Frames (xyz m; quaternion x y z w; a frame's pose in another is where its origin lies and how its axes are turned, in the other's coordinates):
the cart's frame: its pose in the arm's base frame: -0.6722 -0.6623 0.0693 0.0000 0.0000 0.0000 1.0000
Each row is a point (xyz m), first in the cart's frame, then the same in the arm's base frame.
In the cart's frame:
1: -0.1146 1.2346 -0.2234
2: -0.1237 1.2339 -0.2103
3: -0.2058 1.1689 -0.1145
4: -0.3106 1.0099 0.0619
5: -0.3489 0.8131 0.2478
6: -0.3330 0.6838 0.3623
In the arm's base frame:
1: -0.7868 0.5723 -0.1541
2: -0.7959 0.5716 -0.1410
3: -0.8780 0.5066 -0.0452
4: -0.9828 0.3476 0.1312
5: -1.0211 0.1508 0.3171
6: -1.0052 0.0215 0.4316

